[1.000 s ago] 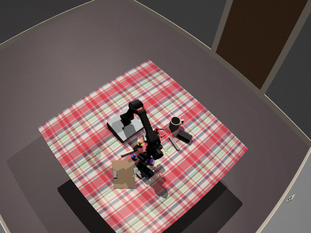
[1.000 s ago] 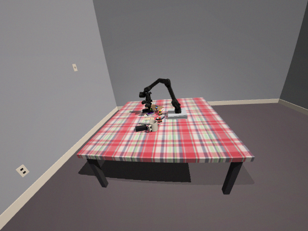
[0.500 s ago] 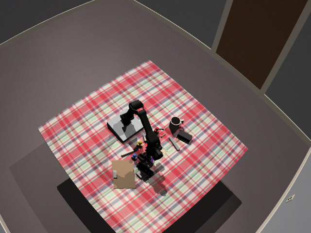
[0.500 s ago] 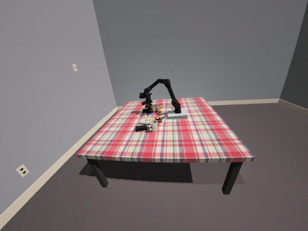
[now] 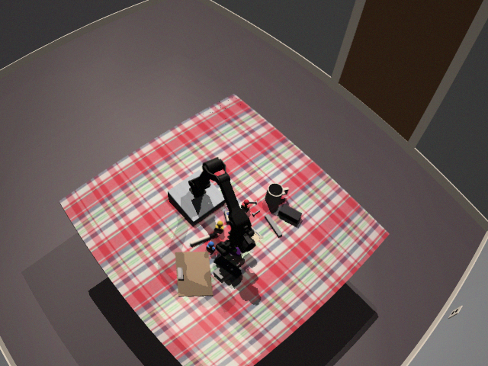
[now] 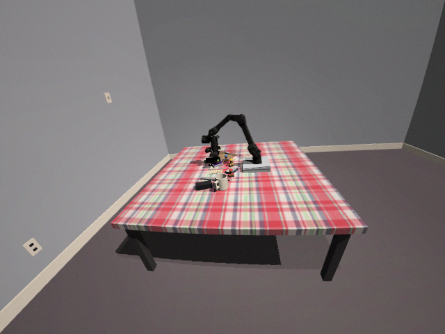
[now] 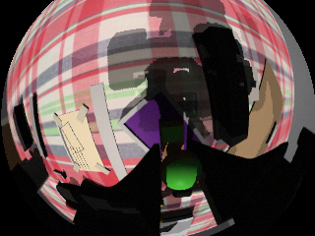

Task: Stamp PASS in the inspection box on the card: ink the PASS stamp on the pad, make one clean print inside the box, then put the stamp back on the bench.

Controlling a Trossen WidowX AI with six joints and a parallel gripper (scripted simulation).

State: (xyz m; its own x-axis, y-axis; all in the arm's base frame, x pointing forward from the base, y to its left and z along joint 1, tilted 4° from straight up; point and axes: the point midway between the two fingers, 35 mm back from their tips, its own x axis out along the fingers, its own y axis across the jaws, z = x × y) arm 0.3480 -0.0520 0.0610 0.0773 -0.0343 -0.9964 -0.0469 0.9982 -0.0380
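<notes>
Now: gripper tip 40 mm above the purple ink pad. The rest, counted from my gripper tip: blue-knobbed stamp 70 mm to the right, 70 mm behind, 20 mm below; green-knobbed PASS stamp right at my gripper tip; black bar 70 mm to the right, 50 mm ahead, 30 mm below.
</notes>
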